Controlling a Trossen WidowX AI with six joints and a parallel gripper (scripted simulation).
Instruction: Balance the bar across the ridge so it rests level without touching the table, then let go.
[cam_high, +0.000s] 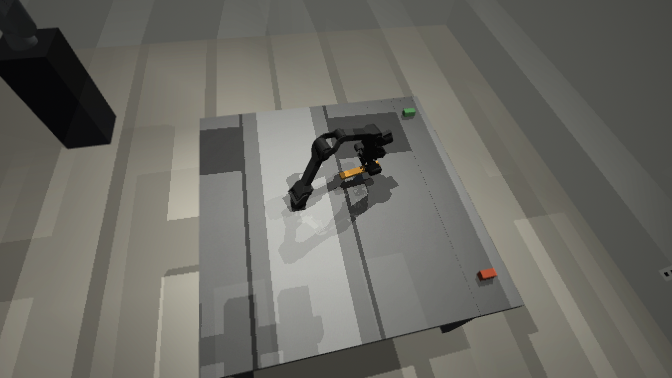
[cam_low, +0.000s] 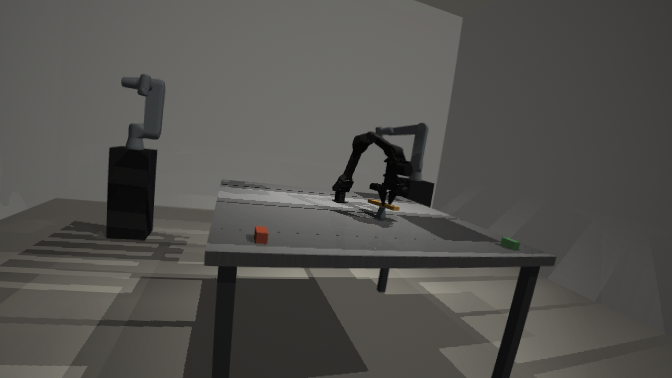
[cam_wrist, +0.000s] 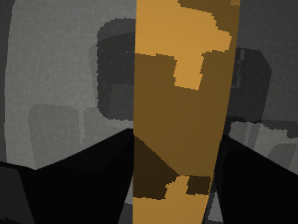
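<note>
Right now my gripper tip is 3 cm past the orange bar. From my gripper tip the other things lie so: green block: 39 cm ahead, 39 cm to the left, 5 cm below; red block: 39 cm ahead, 61 cm to the right, 5 cm below.
</note>
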